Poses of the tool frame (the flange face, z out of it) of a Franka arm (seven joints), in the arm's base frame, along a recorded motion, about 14 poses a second.
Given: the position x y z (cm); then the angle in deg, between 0 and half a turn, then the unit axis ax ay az.
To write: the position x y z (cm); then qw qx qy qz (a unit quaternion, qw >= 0). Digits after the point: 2 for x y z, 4 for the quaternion.
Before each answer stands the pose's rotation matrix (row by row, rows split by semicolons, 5 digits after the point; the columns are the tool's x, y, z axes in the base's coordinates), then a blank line. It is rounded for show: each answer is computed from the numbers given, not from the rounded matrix.
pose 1, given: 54.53 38.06 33.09 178.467 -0.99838 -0.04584 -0.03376
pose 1, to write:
0.99352 0.09242 0.06617; 0.09061 -0.99544 0.02980; 0.06862 -0.02361 -0.99736

54.53 38.06 33.09 0.0134 -0.9983 -0.0458 -0.0338
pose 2, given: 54.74 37.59 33.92 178.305 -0.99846 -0.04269 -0.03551
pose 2, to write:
0.99383 0.08628 0.06963; 0.08418 -0.99592 0.03256; 0.07216 -0.02650 -0.99704

54.74 37.59 33.92 0.0148 -0.9983 -0.0427 -0.0355
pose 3, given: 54.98 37.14 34.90 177.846 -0.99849 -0.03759 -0.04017
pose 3, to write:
0.99395 0.07655 0.07878; 0.07353 -0.99647 0.04055; 0.08160 -0.03451 -0.99607

54.98 37.14 34.90 0.0188 -0.9983 -0.0376 -0.0402
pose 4, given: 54.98 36.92 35.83 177.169 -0.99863 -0.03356 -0.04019
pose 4, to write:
0.99452 0.06897 0.07856; 0.06500 -0.99653 0.05202; 0.08188 -0.04663 -0.99555

54.98 36.92 35.83 0.0247 -0.9983 -0.0335 -0.0402
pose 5, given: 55.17 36.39 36.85 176.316 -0.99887 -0.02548 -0.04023
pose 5, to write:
0.99547 0.05343 0.07865; 0.04826 -0.99664 0.06623; 0.08192 -0.06213 -0.99470

55.17 36.39 36.85 0.0321 -0.9983 -0.0255 -0.0402
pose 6, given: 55.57 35.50 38.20 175.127 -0.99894 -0.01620 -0.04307
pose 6, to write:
0.99577 0.03597 0.08452; 0.02865 -0.99586 0.08625; 0.08727 -0.08346 -0.99268

55.57 35.50 38.20 0.0425 -0.9980 -0.0162 -0.0430
